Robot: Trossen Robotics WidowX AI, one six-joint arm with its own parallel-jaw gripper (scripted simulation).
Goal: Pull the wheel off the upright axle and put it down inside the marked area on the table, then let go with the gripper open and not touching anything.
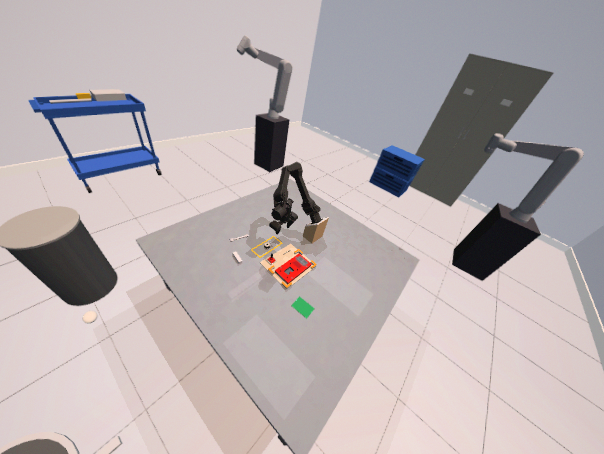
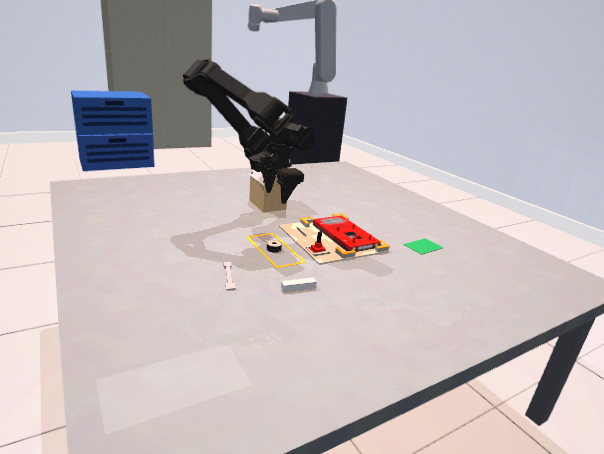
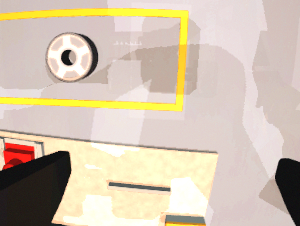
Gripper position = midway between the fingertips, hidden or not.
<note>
My gripper (image 2: pixel 275 197) is open, holding nothing.
My gripper also shows in image 3 (image 3: pixel 176 167).
</note>
